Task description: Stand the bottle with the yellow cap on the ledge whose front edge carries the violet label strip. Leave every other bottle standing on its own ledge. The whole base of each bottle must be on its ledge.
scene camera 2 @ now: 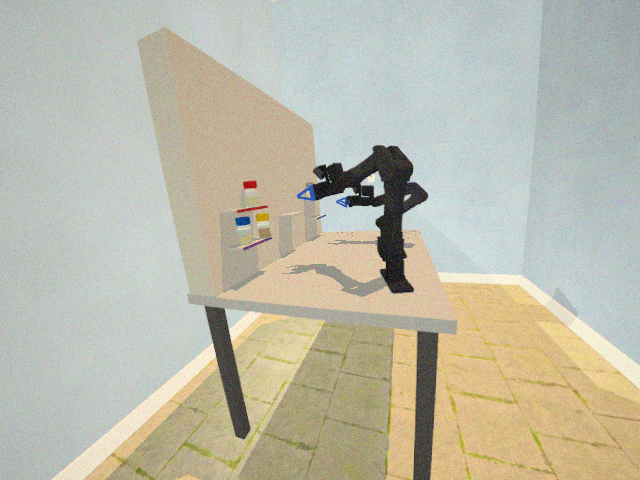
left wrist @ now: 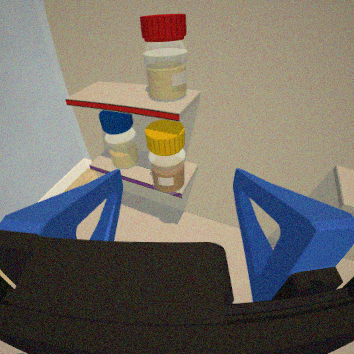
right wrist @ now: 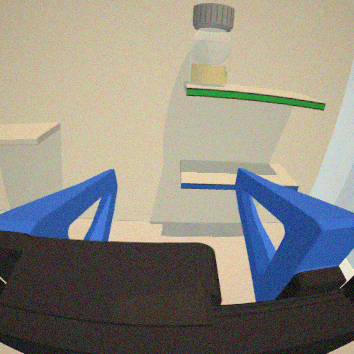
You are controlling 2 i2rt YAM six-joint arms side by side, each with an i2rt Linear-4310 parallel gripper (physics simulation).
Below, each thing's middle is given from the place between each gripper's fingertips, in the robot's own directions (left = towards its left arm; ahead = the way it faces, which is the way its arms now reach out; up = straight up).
My right hand is 200 mm short of the grey-capped bottle [right wrist: 210, 46], 90 mm below it and 70 mm to the left of it. Round my right hand: violet-strip ledge [left wrist: 141, 172] (660 mm to the left, 270 mm ahead, 110 mm below); then blue-capped bottle [left wrist: 120, 138] (690 mm to the left, 270 mm ahead, 50 mm below).
Now: the blue-capped bottle 18 cm ahead of my left hand, 17 cm to the left of it and 11 cm below it. Round my left hand: violet-strip ledge: 18 cm ahead, 17 cm below, 14 cm to the left; grey-capped bottle: 59 cm to the right, 10 cm ahead, 3 cm above.
